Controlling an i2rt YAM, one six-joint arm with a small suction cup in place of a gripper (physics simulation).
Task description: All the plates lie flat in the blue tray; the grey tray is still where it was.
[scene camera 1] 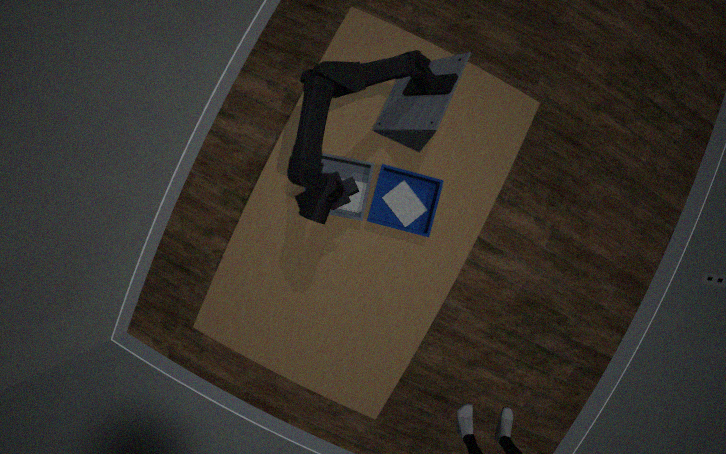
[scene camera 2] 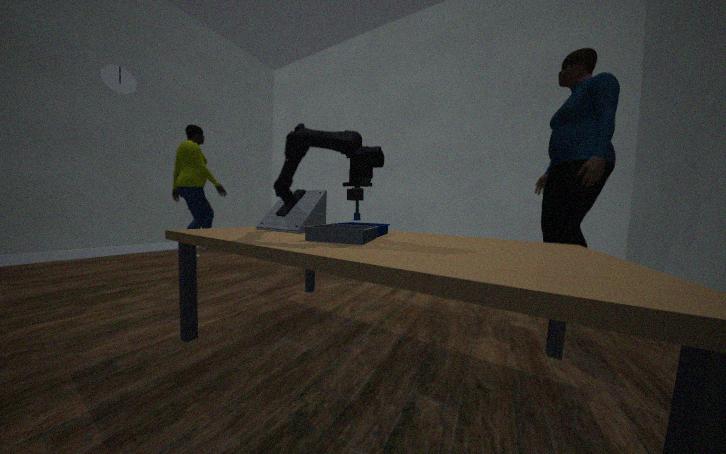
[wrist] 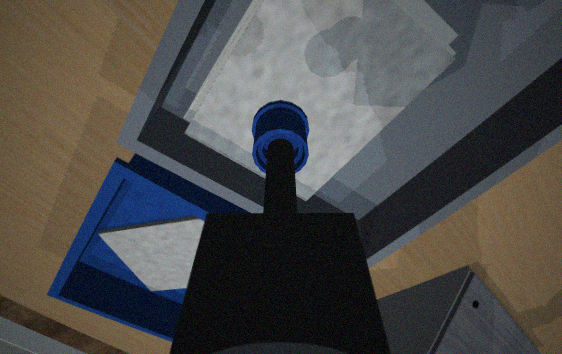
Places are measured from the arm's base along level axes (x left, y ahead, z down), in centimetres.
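Pixels of known places: end effector, tool point: (scene camera 2: 357, 220) (wrist: 280, 127); arm's base, origin of the base link: (scene camera 1: 428, 86) (scene camera 2: 291, 202).
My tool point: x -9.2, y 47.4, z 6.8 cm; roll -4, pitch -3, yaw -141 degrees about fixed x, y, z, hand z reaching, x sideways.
Observation:
Ahead of a thing's pixels: the offset from my tool point to its top centre. Level surfaces: height alone.
A white square plate @[dx +22.2, dy -9.3, dz +6.7 cm] (scene camera 1: 404, 203) (wrist: 155, 250) lies flat in the blue tray @[dx +21.4, dy -9.9, dz +2.6 cm] (scene camera 1: 436, 206) (scene camera 2: 382, 229) (wrist: 89, 230), turned against its walls. White plates @[dx -0.5, dy -1.8, dz +5.6 cm] (scene camera 1: 357, 201) (wrist: 230, 95) lie stacked, slightly offset, in the grey tray @[dx -4.4, dy -2.8, dz +2.6 cm] (scene camera 1: 368, 191) (scene camera 2: 339, 233) (wrist: 147, 100) beside it; how many is unclear. My suction cup (scene camera 2: 357, 216) (wrist: 280, 120) points down above the grey tray, over the plates near the side facing the blue tray in the wrist view. It carries nothing. The arm hides part of the grey tray in scene camera 1, and tray walls hide the plates in scene camera 2.
The arm's base stands on a sloped grey block (scene camera 1: 412, 115) (scene camera 2: 315, 206) (wrist: 500, 325) near the trays. The trays stand close together on the wooden table @[dz +7.6 cm] (scene camera 1: 342, 299) (scene camera 2: 481, 267). Two people (scene camera 2: 192, 165) (scene camera 2: 583, 128) stand beyond the table.

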